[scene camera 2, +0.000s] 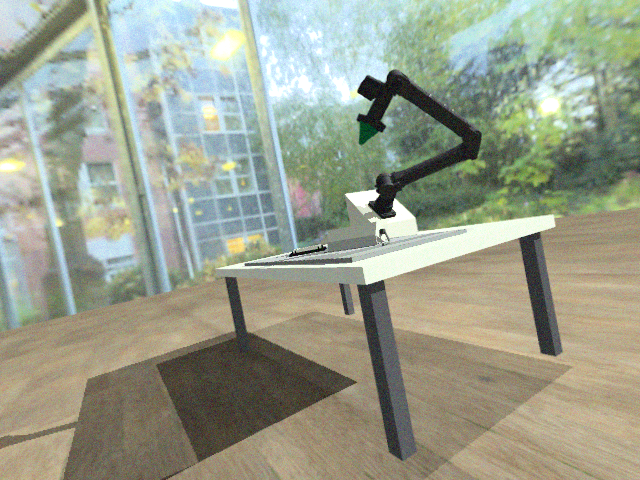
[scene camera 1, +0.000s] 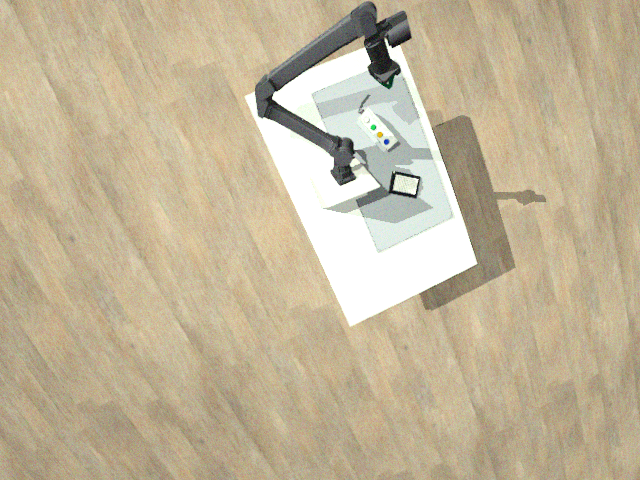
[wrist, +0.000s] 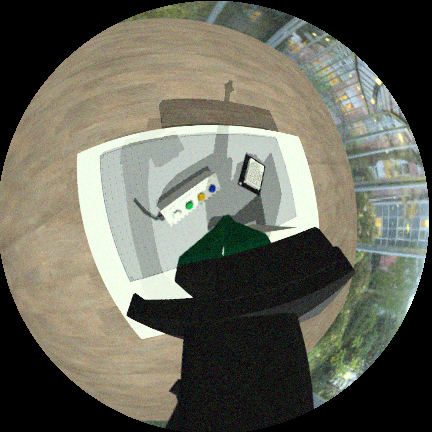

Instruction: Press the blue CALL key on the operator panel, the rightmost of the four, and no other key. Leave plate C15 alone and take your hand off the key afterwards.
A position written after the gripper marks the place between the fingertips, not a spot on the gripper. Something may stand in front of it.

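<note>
Shut and holding nothing, the gripper (scene camera 2: pixel 360 144) is visible in the wrist view as well, where the gripper (wrist: pixel 227 220) appears again.
</note>
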